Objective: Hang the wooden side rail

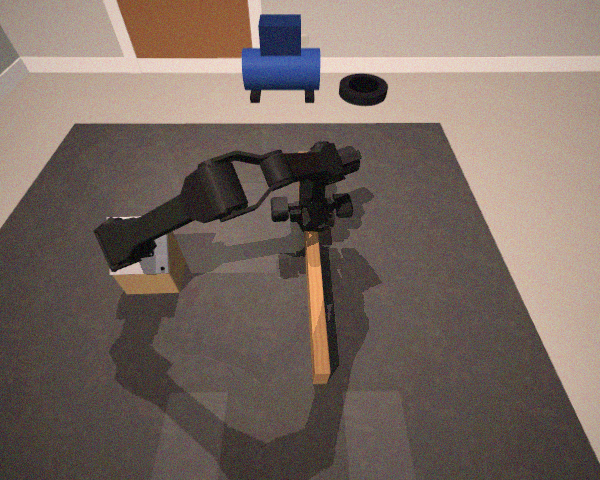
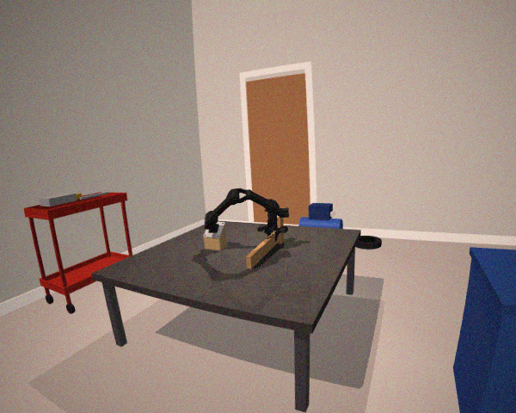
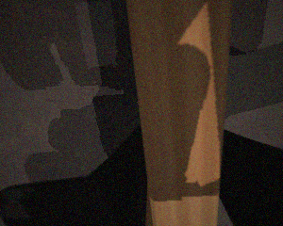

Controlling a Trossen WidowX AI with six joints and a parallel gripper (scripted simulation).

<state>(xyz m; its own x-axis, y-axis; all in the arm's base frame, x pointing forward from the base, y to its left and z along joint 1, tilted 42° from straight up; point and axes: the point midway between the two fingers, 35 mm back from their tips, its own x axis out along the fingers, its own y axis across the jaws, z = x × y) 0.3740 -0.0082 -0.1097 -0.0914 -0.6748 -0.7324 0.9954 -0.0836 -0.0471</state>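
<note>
Right now the headboard post is 10 mm ahead of my gripper tip, 110 mm to the left of it and 40 mm above it.
</note>
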